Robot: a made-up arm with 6 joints. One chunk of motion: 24 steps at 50 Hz.
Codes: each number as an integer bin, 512 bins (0 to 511) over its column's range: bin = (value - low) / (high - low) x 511, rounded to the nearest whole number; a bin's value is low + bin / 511 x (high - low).
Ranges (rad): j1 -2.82..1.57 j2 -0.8..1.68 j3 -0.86..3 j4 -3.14..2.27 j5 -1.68..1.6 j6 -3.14..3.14
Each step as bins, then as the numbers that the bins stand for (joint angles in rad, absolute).
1 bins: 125 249 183 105 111 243
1 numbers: -1.7461 0.4085 0.5223 -2.0284 -0.9675 -0.1536
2 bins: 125 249 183 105 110 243
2 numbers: -1.7461 0.4085 0.5223 -2.0284 -0.9739 -0.1536
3 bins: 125 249 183 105 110 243
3 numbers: -1.7461 0.4085 0.5223 -2.0284 -0.9739 -0.1536
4 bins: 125 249 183 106 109 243
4 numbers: -1.7461 0.4085 0.5223 -2.0178 -0.9804 -0.1536
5 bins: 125 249 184 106 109 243
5 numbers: -1.7461 0.4085 0.5299 -2.0178 -0.9804 -0.1536
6 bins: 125 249 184 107 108 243
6 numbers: -1.7461 0.4085 0.5299 -2.0072 -0.9868 -0.1536
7 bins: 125 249 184 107 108 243
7 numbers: -1.7461 0.4085 0.5299 -2.0072 -0.9868 -0.1536
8 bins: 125 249 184 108 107 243
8 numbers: -1.7461 0.4085 0.5299 -1.9966 -0.9932 -0.1536
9 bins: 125 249 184 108 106 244
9 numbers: -1.7461 0.4085 0.5299 -1.9966 -0.9996 -0.1413
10 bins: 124 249 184 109 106 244
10 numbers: -1.7547 0.4085 0.5299 -1.9860 -0.9996 -0.1413
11 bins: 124 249 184 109 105 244
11 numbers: -1.7547 0.4085 0.5299 -1.9860 -1.0060 -0.1413
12 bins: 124 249 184 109 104 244
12 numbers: -1.7547 0.4085 0.5299 -1.9860 -1.0124 -0.1413
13 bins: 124 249 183 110 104 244
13 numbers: -1.7547 0.4085 0.5223 -1.9754 -1.0124 -0.1413
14 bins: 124 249 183 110 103 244
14 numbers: -1.7547 0.4085 0.5223 -1.9754 -1.0189 -0.1413
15 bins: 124 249 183 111 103 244
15 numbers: -1.7547 0.4085 0.5223 -1.9648 -1.0189 -0.1413
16 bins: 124 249 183 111 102 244
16 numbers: -1.7547 0.4085 0.5223 -1.9648 -1.0253 -0.1413
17 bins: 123 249 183 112 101 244
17 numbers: -1.7633 0.4085 0.5223 -1.9542 -1.0317 -0.1413
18 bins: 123 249 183 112 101 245
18 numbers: -1.7633 0.4085 0.5223 -1.9542 -1.0317 -0.1290
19 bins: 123 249 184 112 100 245
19 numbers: -1.7633 0.4085 0.5299 -1.9542 -1.0381 -0.1290
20 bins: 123 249 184 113 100 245
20 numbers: -1.7633 0.4085 0.5299 -1.9437 -1.0381 -0.1290
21 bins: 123 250 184 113 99 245
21 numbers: -1.7633 0.4133 0.5299 -1.9437 -1.0445 -0.1290
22 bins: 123 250 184 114 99 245
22 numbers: -1.7633 0.4133 0.5299 -1.9331 -1.0445 -0.1290
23 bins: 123 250 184 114 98 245
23 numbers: -1.7633 0.4133 0.5299 -1.9331 -1.0510 -0.1290
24 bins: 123 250 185 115 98 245
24 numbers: -1.7633 0.4133 0.5375 -1.9225 -1.0510 -0.1290
